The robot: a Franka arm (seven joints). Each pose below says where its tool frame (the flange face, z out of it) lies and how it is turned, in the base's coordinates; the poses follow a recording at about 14 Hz.
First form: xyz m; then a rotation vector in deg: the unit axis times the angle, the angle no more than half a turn.
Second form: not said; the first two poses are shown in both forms.
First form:
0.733 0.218 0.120 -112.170 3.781 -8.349
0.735 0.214 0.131 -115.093 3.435 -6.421
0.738 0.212 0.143 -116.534 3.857 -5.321
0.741 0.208 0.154 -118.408 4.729 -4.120
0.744 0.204 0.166 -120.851 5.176 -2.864
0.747 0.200 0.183 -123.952 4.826 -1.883
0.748 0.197 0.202 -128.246 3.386 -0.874
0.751 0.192 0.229 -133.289 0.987 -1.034
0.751 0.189 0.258 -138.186 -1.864 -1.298
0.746 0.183 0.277 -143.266 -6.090 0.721
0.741 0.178 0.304 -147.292 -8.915 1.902
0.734 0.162 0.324 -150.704 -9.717 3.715
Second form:
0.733 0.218 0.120 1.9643 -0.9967 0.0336 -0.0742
0.735 0.214 0.131 2.0128 -0.9980 0.0298 -0.0557
0.738 0.212 0.143 2.0371 -0.9984 0.0330 -0.0456
0.741 0.208 0.154 2.0695 -0.9986 0.0399 -0.0347
0.744 0.204 0.166 2.1118 -0.9988 0.0428 -0.0237
0.747 0.200 0.183 2.1653 -0.9991 0.0389 -0.0152
0.748 0.197 0.202 2.2391 -0.9996 0.0264 -0.0068
0.751 0.192 0.229 2.3265 -0.9999 0.0074 -0.0078
0.751 0.189 0.258 2.4121 -0.9999 -0.0135 -0.0094
0.746 0.183 0.277 2.5028 -0.9991 -0.0425 0.0050
0.741 0.178 0.304 2.5756 -0.9981 -0.0604 0.0129
0.734 0.162 0.324 2.6365 -0.9976 -0.0643 0.0246

